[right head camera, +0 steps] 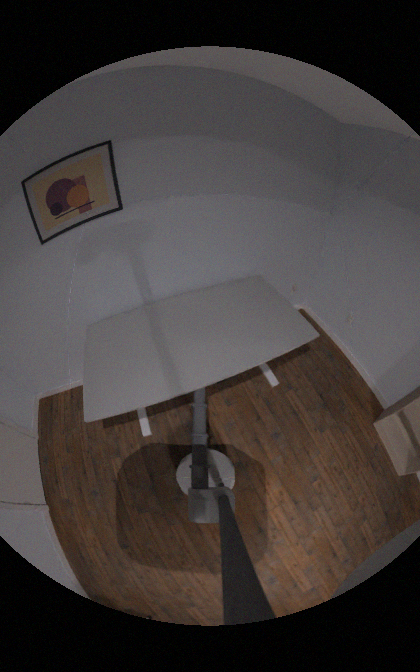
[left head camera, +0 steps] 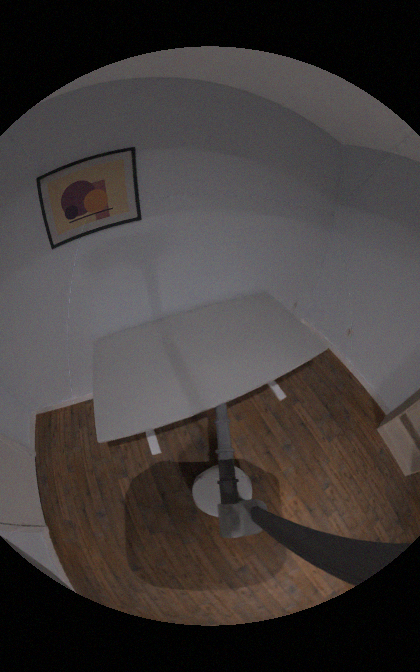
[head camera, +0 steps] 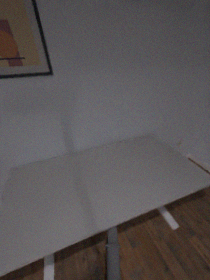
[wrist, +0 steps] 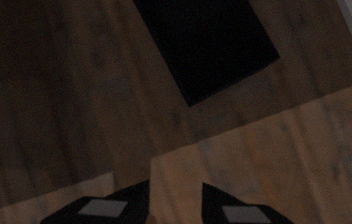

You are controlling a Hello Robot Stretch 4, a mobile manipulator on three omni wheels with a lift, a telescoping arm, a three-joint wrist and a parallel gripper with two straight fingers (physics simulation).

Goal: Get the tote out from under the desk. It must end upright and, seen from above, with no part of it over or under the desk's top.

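Frame: origin at the robot's base, x ahead, y down, z left, level; centimetres.
Where they show: gripper, fingertip midpoint: (wrist: 175,197).
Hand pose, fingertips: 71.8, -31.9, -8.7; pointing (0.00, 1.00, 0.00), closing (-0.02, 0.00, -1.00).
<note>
After its pixels a point has its place, as x, y, z.
The black tote (wrist: 215,45) {96.4, 2.4, -17.1} is on the wood floor at the top of the wrist view, turned at an angle, with its far part cut off by the frame. It is very dark, so its rim and inside cannot be told apart. My gripper (wrist: 175,197) {71.8, -31.9, -8.7} is open at the bottom of the wrist view, with a gap between its fingertips; the tote lies apart from them, farther up the view. The desk's light top (head camera: 110,185) {74.1, -69.2, 0.2} (left head camera: 200,355) (right head camera: 185,345) hides the gripper and the tote in the head views. My arm (head camera: 113,255) {34.3, -65.7, -0.2} (left head camera: 223,430) (right head camera: 200,420) reaches under its front edge.
White desk feet (head camera: 168,218) (left head camera: 153,442) (right head camera: 144,422) stick out in front on both sides of the arm. A white strip (wrist: 346,12) {106.0, 1.3, -50.3} shows at the wrist view's top right. A wall stands behind the desk. A pale box-like piece of furniture (left head camera: 400,445) (right head camera: 397,440) stands at the right.
</note>
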